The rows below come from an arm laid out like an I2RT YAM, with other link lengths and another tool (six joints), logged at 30 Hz.
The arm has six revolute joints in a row. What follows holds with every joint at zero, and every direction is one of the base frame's. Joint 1 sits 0.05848 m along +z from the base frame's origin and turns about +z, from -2.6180 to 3.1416 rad. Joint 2 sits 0.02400 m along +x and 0.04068 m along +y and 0.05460 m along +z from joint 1 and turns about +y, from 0.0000 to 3.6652 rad. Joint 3 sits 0.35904 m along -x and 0.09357 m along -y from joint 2 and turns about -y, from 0.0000 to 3.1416 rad. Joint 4 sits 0.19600 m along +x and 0.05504 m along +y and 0.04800 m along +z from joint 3 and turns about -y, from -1.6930 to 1.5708 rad. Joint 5 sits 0.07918 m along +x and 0.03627 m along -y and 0.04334 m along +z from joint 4 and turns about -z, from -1.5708 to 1.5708 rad. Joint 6 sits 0.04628 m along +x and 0.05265 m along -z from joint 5 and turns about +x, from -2.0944 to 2.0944 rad. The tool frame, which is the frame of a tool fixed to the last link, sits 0.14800 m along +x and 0.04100 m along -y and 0.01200 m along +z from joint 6; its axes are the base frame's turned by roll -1.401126, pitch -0.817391 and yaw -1.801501 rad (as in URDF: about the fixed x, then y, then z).
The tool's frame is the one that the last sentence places.
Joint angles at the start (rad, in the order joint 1, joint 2, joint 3, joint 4, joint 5, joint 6):
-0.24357, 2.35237, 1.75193, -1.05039, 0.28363, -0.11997
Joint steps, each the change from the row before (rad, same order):
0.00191, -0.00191, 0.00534, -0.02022, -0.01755, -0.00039
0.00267, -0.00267, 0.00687, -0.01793, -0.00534, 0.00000
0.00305, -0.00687, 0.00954, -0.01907, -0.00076, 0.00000
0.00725, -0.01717, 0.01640, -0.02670, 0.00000, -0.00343
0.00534, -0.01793, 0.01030, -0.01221, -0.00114, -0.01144
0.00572, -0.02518, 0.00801, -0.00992, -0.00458, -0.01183
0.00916, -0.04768, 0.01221, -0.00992, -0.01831, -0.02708
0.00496, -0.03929, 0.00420, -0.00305, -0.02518, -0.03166
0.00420, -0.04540, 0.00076, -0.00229, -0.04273, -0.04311
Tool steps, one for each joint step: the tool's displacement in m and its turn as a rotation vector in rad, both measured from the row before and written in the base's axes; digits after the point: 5 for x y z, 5 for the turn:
-0.00213, 0.00461, 0.00046, 0.02015, 0.00848, 0.00077
-0.00133, 0.00253, 0.00216, 0.00716, 0.00688, 0.00215
-0.00061, 0.00169, 0.00483, 0.00136, 0.00241, 0.00297
0.00113, 0.00311, 0.01055, -0.00105, -0.00590, 0.01055
0.00260, 0.00225, 0.00940, -0.00087, -0.01323, 0.01625
0.00271, 0.00306, 0.01176, 0.00080, -0.02095, 0.01682
0.00574, 0.00682, 0.02101, 0.00956, -0.04647, 0.03481
0.00380, 0.00677, 0.01553, 0.01744, -0.03779, 0.03614
0.00336, 0.01018, 0.01640, 0.03239, -0.04309, 0.04881

